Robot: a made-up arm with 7 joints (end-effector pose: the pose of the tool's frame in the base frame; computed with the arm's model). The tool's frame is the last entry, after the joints. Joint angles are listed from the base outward.
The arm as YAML. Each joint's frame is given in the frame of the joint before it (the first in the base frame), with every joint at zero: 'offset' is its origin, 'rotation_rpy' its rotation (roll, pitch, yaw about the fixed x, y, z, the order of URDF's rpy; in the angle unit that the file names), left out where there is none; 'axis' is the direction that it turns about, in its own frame. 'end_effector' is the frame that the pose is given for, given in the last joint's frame.
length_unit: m
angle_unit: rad
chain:
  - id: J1
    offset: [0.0, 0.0, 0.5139]
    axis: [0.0, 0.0, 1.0]
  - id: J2
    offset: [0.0, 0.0, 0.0]
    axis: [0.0, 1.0, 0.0]
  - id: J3
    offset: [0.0, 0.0, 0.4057]
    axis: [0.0, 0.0, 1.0]
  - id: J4
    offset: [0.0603, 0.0, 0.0]
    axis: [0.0, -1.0, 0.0]
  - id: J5
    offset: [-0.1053, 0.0, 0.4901]
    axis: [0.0, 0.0, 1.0]
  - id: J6
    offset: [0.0, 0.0, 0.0]
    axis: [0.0, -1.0, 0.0]
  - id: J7
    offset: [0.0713, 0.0, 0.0]
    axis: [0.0, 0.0, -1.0]
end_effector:
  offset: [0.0, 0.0, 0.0]
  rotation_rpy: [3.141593, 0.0, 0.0]
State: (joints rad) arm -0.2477 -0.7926 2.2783 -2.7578 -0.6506 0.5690 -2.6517
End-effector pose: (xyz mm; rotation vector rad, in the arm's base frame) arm -11.8 271.6 345.3 0.0976 0.4864 -2.8573
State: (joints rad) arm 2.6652 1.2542 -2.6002 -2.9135 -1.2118 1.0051 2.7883
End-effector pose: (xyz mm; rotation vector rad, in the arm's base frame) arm 213.4 14.4 720.6 -0.4177 -1.5029 1.5215
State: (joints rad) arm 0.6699 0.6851 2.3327 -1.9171 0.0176 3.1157 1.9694
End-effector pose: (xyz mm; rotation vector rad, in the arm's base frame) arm -305.4 297.3 1081.4 -1.6982 -0.5239 1.8755
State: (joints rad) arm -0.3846 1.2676 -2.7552 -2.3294 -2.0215 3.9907 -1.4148
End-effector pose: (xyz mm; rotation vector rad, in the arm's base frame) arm -35.9 -204.9 933.5 -1.8971 -1.3251 1.8179
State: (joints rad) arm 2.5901 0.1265 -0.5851 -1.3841 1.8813 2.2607 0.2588
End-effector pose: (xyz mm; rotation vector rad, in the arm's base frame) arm -265.4 580.9 1048.0 -1.3076 -0.6916 1.3949
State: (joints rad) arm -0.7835 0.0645 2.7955 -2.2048 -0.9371 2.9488 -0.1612
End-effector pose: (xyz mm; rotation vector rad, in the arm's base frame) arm -276.1 465.0 773.7 -0.1609 -2.6105 -1.1806
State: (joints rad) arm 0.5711 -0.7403 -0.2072 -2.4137 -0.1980 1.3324 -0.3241
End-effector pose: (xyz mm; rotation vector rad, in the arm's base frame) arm 333.2 88.3 877.5 2.8073 1.1104 -0.5292
